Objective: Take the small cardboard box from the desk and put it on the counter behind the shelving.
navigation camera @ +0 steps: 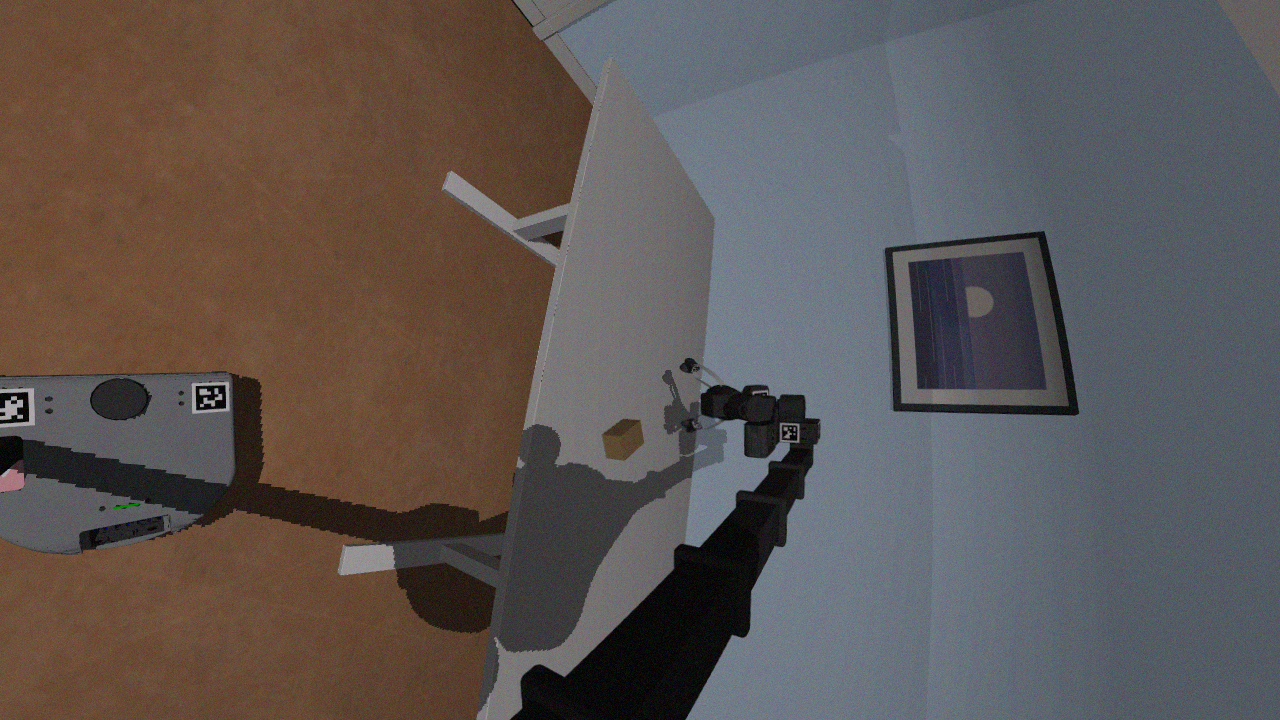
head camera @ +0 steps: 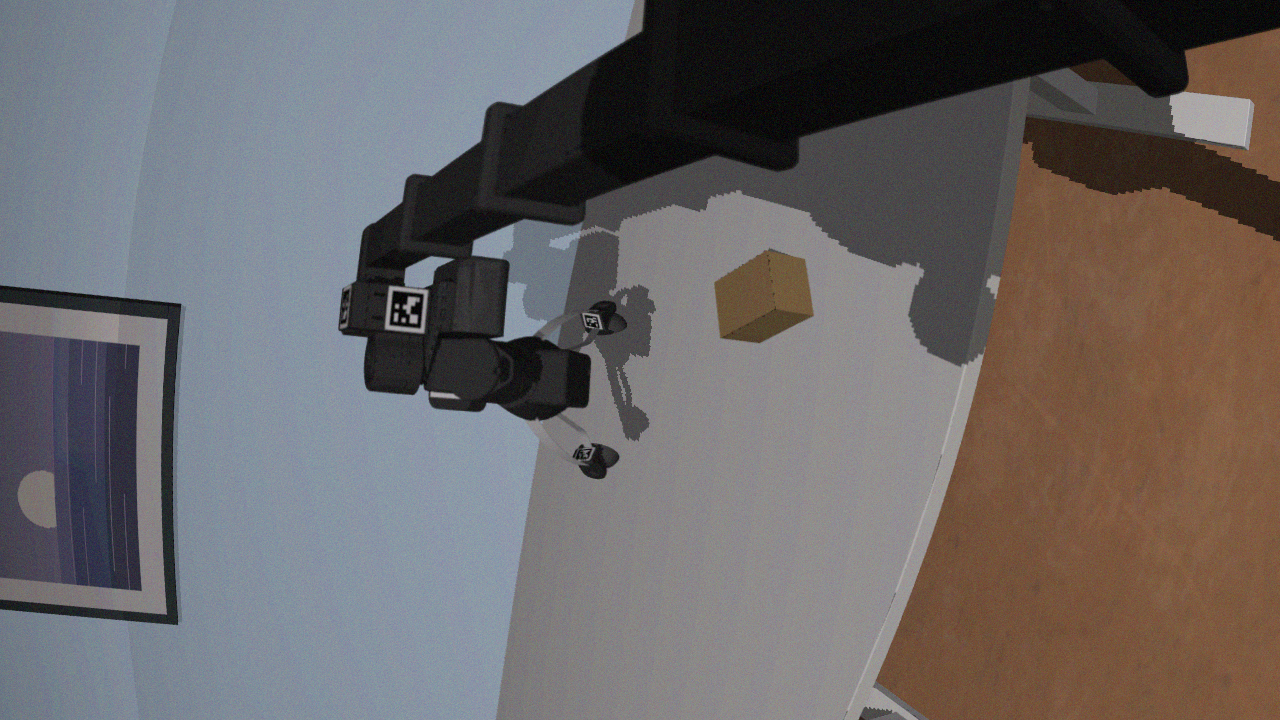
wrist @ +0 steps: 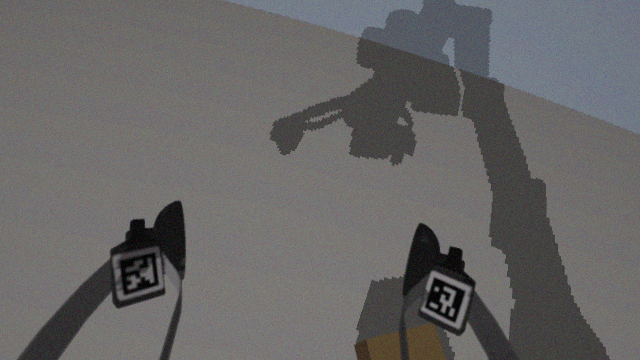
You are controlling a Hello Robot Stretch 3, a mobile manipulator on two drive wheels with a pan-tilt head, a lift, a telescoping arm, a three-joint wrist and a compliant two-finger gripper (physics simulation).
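Seen in the pictures: gripper, between the fingertips: (navigation camera: 685,394) (head camera: 608,391) (wrist: 298,239); robot's base, origin of its link: (navigation camera: 121,397).
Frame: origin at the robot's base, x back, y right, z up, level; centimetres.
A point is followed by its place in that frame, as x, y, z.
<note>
The small cardboard box (head camera: 760,297) {11.7, 73.0, 77.0} (navigation camera: 622,439) {11.2, 71.5, 77.0} (wrist: 425,345) {12.9, 79.1, 77.0} stands on the grey-white desk (head camera: 733,537) {-12.7, 81.2, 72.0} (navigation camera: 635,223) {-42.5, 86.6, 72.0} (wrist: 200,125) {-12.7, 103.6, 72.0}. In the wrist view part of it shows at the bottom edge, behind the right fingertip. My gripper (head camera: 604,390) {1.9, 83.0, 87.2} (navigation camera: 690,395) {1.9, 83.0, 87.2} (wrist: 298,239) {1.9, 83.0, 87.2} is open, with nothing between its fingertips. It hangs above the desk near the wall side, apart from the box, and the box is on the side toward the desk's front edge. The counter and the shelving do not show in these views.
A blue wall (head camera: 313,537) {-24.6, 143.6, 107.3} (navigation camera: 805,223) {-57.6, 154.1, 106.5} with a framed picture (head camera: 165,447) {-11.5, 137.0, 134.2} (navigation camera: 1058,331) {-12.3, 137.3, 175.8} rises behind the desk. My extended arm (head camera: 537,152) {9.5, 35.0, 116.9} (navigation camera: 707,573) {8.4, 24.0, 115.4} reaches across the desk. White desk legs (head camera: 1208,119) (navigation camera: 483,205) stick out over the brown floor. My grey base (navigation camera: 179,465) {13.0, 7.8, 16.0} stands on that floor.
</note>
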